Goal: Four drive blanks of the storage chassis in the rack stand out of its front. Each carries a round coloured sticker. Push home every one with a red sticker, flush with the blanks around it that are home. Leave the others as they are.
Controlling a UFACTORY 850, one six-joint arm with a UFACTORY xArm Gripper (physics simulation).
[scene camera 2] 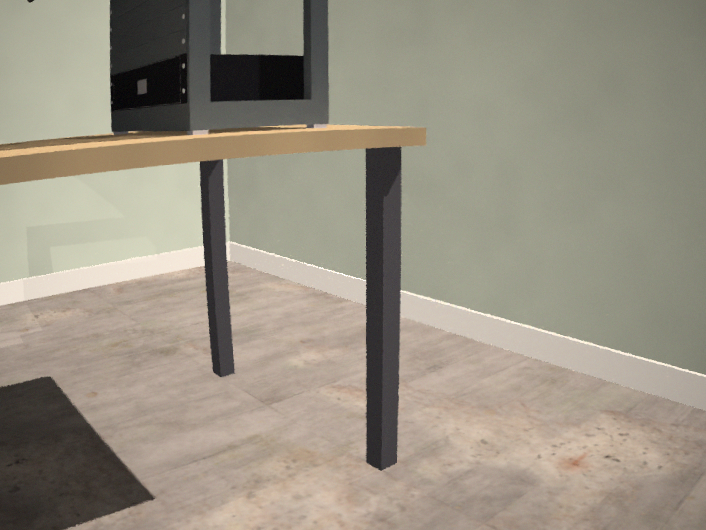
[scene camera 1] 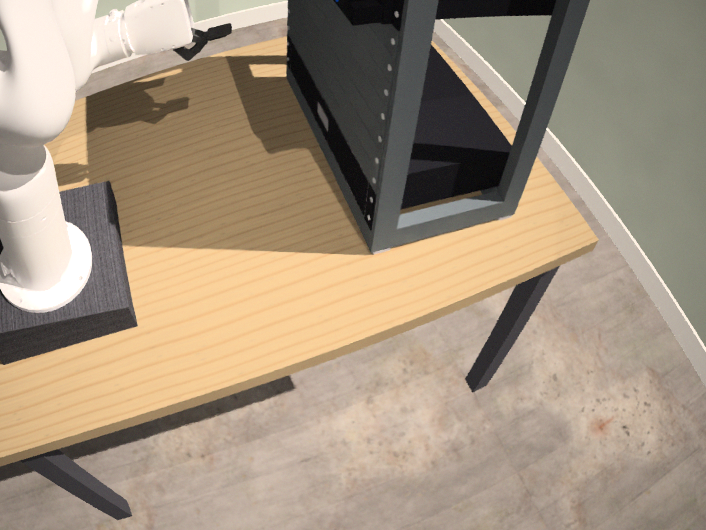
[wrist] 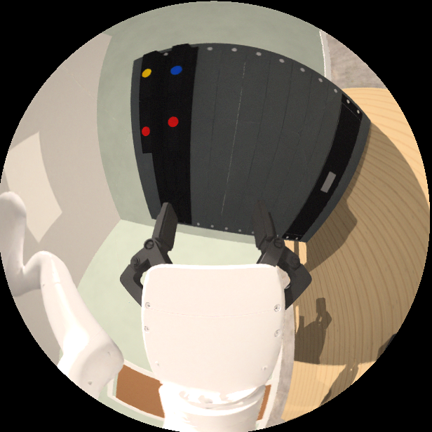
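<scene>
The storage chassis is the black band along one end of the rack. In the wrist view its blanks carry a yellow sticker, a blue sticker and two red ones: a red sticker beyond the blue one, and another red sticker in the yellow one's row. The outer red blank shows a stepped edge; how far each blank stands out is hard to tell. My gripper is open and empty, in front of the rack and apart from it.
Grey panels fill the rack's middle; a black unit with a pale label sits at the bottom. The rack stands on the wooden table. The arm's base is on a dark block.
</scene>
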